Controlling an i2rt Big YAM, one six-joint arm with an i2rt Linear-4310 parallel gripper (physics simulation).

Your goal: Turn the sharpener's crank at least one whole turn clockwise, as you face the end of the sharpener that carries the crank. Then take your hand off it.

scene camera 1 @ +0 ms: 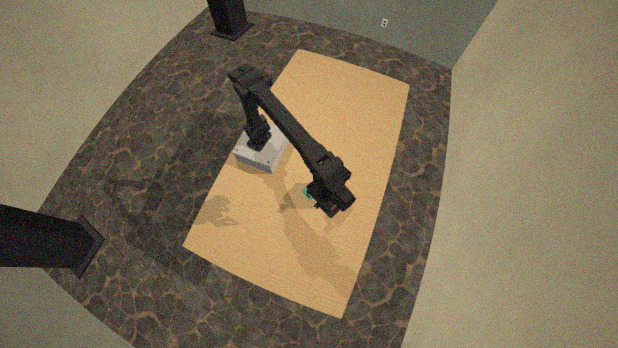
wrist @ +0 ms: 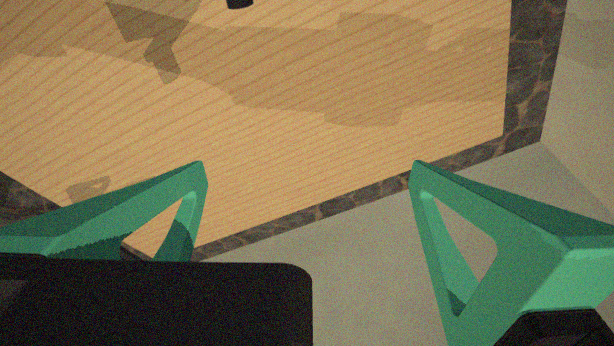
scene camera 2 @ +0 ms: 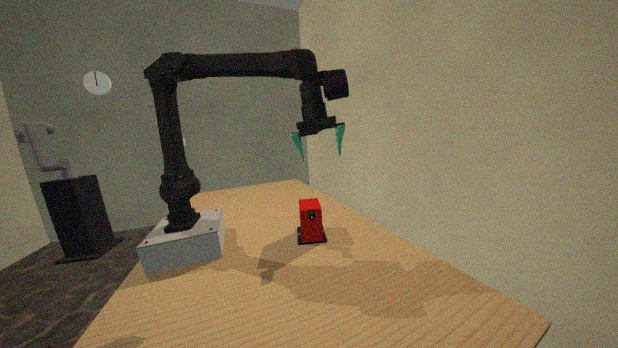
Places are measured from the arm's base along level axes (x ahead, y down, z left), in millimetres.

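Where they show: gripper, fingertip midpoint: (scene camera 1: pixel 320 207) (wrist: pixel 307 172) (scene camera 2: pixel 321 158); arm's base, origin of the base link: (scene camera 1: pixel 259 139) (scene camera 2: pixel 184 224).
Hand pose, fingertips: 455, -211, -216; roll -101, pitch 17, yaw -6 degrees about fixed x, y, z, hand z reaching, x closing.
Things, the pixels of their centre, and the offset from my fingertips, as dx, dy, dz. "pt": a spot on its surface instead. Level surfaces: height alone.
- red sharpener, surface spot: (scene camera 2: pixel 310 231) pt -22, +257, +93
- small black rounded part, surface spot: (wrist: pixel 240 3) pt -26, +168, +39
- wooden table, its level: dy +306
The red sharpener (scene camera 2: pixel 310 231) stands upright on its black base in scene camera 2. Its black crank (scene camera 2: pixel 311 215) shows small and nearly end-on against the red face, so the direction of its arm cannot be told. In scene camera 1 the arm hides the sharpener. My gripper (scene camera 2: pixel 322 158) (wrist: pixel 307 172) is open, with its green fingers wide apart and nothing between them. It points down, well above the sharpener's top and apart from the crank. In the wrist view a small black rounded part (wrist: pixel 240 3), possibly the crank's knob, shows at the top edge.
The arm's grey base box (scene camera 1: pixel 257 159) (scene camera 2: pixel 185 252) stands on the wooden table (scene camera 1: pixel 350 115) (scene camera 2: pixel 210 310) (wrist: pixel 280 165). A wall (scene camera 2: pixel 475 150) rises beyond the table's right side. A black pedestal (scene camera 2: pixel 77 217) with a pale arm (scene camera 2: pixel 42 147) stands on the floor at the left.
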